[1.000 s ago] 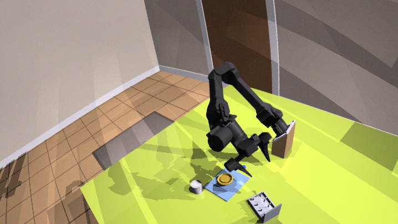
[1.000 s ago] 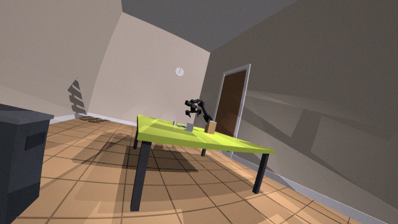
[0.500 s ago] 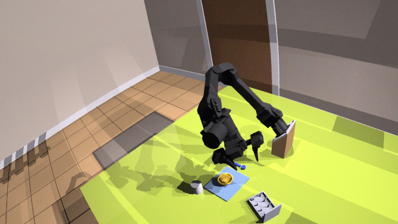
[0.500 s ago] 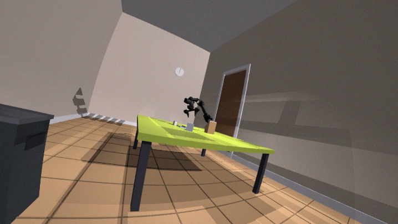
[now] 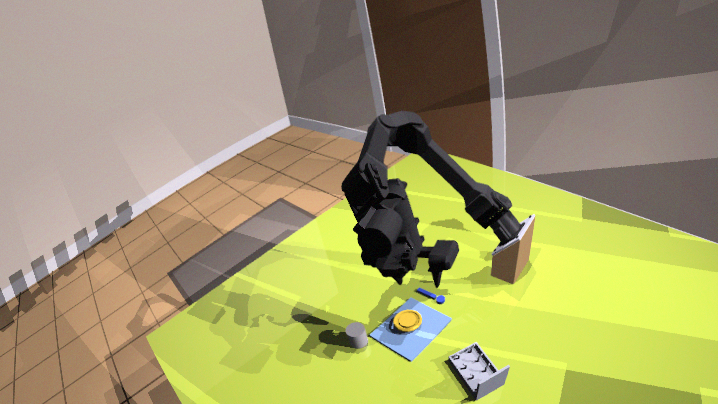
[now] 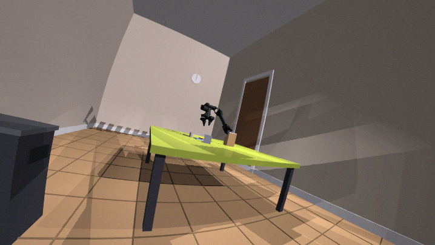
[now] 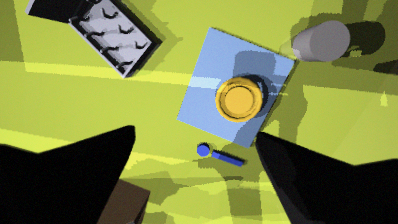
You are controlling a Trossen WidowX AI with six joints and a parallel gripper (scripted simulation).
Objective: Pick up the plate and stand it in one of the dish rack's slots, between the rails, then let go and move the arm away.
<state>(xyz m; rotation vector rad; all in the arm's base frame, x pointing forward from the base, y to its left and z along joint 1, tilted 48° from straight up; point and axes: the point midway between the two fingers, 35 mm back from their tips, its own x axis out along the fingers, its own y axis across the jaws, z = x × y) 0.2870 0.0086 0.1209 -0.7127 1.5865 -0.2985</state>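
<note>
My gripper tip is 15 cm above the yellow plate, 4 cm to the left of it and 1 cm short of it. Round my gripper tip: light blue mat 16 cm below, 3 cm to the right, 1 cm ahead; then white cup 14 cm below, 11 cm ahead, 10 cm to the right; then grey dish rack 18 cm to the left, 14 cm below, 3 cm ahead.
</note>
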